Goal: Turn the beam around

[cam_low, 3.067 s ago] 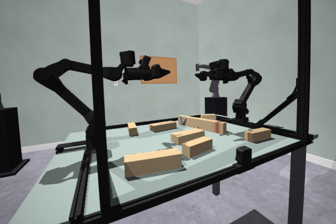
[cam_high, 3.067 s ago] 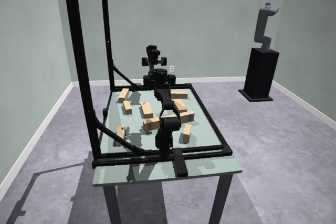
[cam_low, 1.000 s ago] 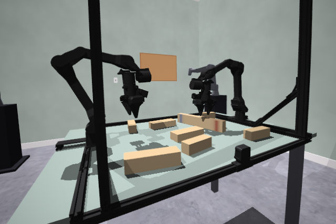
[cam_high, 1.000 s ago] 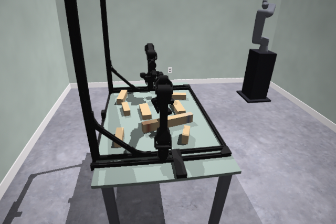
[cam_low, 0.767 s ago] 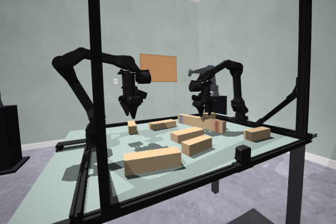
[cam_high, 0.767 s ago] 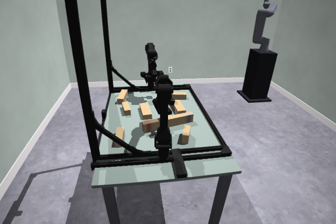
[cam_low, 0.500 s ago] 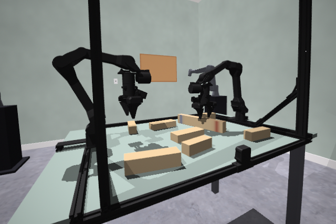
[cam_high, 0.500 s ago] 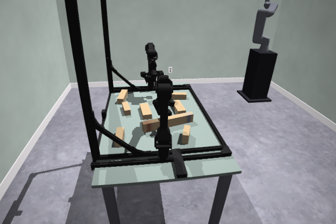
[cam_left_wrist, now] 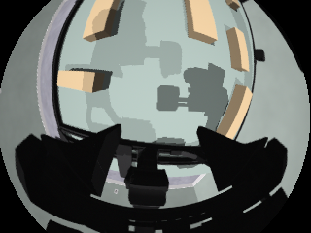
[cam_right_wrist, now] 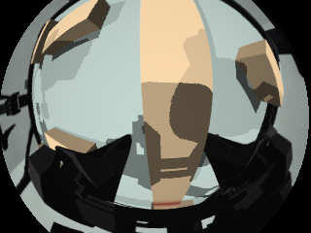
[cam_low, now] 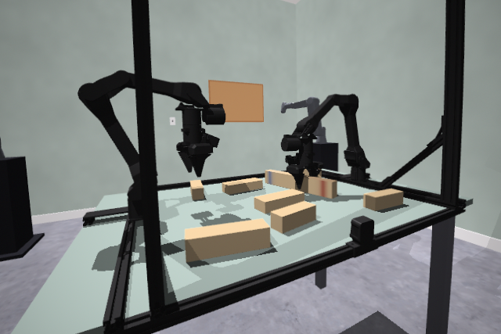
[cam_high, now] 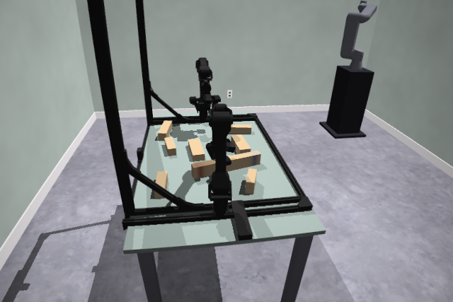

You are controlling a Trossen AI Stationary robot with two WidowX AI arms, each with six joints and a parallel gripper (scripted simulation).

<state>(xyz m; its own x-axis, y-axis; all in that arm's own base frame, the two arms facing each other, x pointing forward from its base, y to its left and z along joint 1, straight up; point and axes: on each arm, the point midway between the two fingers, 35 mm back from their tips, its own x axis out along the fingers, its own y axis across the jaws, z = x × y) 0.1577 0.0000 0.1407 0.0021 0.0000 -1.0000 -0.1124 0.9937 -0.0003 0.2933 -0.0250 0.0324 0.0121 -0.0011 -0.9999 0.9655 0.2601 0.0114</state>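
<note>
Now: right hand 50 mm short of the beam, 20 mm above it and 10 mm to the right of it.
</note>
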